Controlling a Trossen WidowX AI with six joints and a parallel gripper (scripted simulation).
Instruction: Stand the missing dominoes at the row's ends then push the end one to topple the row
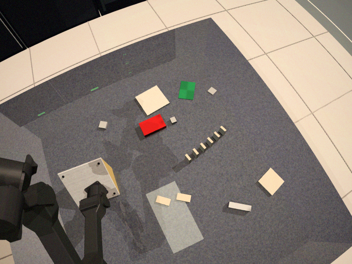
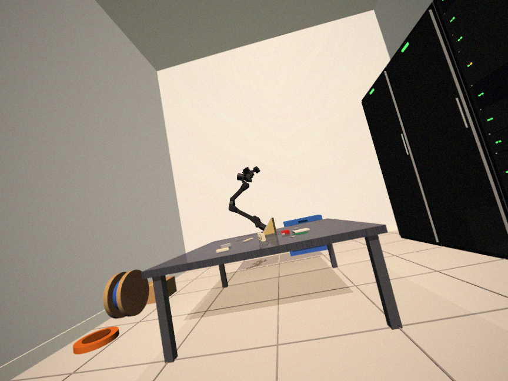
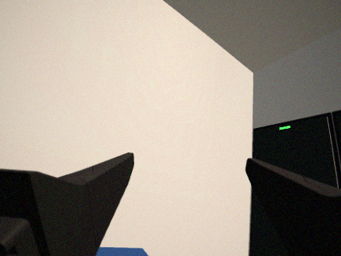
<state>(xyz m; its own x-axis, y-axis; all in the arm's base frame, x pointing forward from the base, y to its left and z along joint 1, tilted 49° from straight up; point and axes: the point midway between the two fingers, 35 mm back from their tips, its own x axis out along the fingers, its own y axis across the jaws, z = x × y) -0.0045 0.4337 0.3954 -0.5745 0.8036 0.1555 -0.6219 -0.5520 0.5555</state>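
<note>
Right now my gripper tip is 640 mm above the whitish bar, 550 mm short of it and 330 mm to the left of it. The rest, counted from my gripper tip: white tile 640 mm below, 500 mm ahead, 230 mm to the left; small cube 640 mm below, 530 mm ahead, 100 mm to the left; red tile 640 mm below, 450 mm ahead, 120 mm to the left.
</note>
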